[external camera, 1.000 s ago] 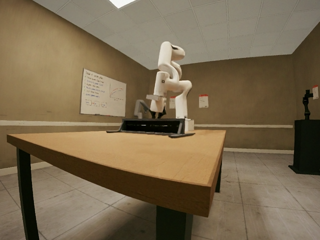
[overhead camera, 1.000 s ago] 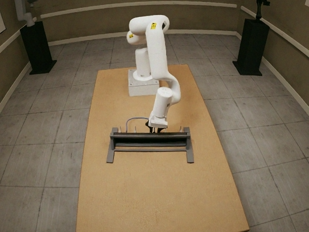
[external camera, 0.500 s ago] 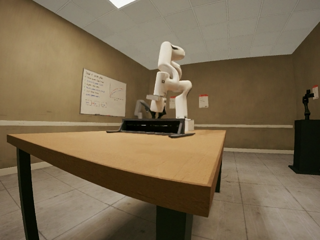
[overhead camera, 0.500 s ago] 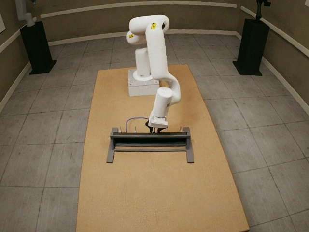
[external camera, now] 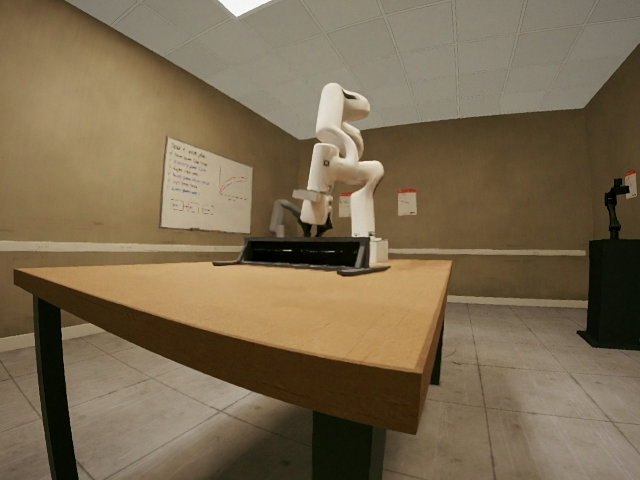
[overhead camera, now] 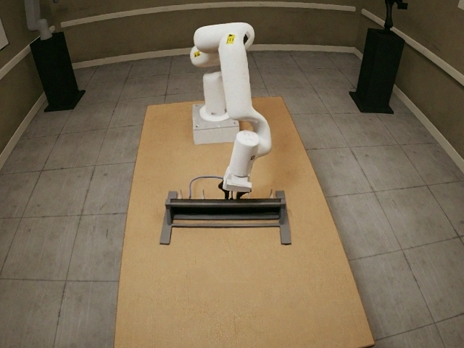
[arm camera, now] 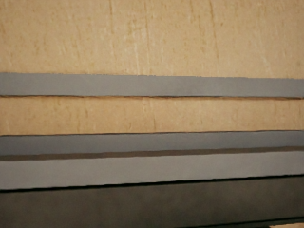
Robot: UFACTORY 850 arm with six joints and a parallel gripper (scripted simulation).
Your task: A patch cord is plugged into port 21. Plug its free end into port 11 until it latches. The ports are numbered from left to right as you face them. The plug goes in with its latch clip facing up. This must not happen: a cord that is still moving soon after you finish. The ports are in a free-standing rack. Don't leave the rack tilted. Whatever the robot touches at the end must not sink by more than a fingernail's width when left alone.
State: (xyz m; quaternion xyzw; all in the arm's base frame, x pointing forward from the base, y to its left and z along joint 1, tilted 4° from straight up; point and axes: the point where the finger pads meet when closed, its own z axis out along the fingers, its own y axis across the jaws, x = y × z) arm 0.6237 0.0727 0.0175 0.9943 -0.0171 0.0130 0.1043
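My gripper is now 2 cm short of the white plug and 1 cm above it.
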